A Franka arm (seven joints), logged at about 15 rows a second.
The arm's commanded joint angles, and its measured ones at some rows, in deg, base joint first. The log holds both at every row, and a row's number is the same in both.
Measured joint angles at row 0:
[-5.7 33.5 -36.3 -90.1 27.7 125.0 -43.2]
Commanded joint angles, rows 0 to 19:
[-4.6 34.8 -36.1 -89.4 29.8 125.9 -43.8]
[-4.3 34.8 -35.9 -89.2 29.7 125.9 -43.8]
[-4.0 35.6 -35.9 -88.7 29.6 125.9 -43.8]
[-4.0 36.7 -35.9 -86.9 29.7 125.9 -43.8]
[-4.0 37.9 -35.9 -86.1 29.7 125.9 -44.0]
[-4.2 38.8 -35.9 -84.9 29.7 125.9 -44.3]
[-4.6 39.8 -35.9 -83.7 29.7 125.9 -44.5]
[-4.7 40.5 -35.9 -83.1 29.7 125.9 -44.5]
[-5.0 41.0 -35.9 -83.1 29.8 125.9 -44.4]
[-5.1 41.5 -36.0 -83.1 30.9 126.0 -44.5]
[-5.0 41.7 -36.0 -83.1 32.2 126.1 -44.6]
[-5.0 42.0 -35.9 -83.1 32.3 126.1 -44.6]
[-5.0 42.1 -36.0 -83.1 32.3 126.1 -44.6]
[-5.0 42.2 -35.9 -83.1 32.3 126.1 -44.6]
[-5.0 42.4 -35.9 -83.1 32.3 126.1 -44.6]
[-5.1 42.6 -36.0 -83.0 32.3 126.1 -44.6]
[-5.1 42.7 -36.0 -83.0 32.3 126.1 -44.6]
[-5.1 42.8 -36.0 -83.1 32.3 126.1 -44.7]
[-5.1 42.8 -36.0 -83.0 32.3 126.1 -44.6]
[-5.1 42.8 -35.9 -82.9 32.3 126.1 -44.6]
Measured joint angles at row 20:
[-4.8 41.6 -35.6 -84.5 30.5 126.0 -43.2]
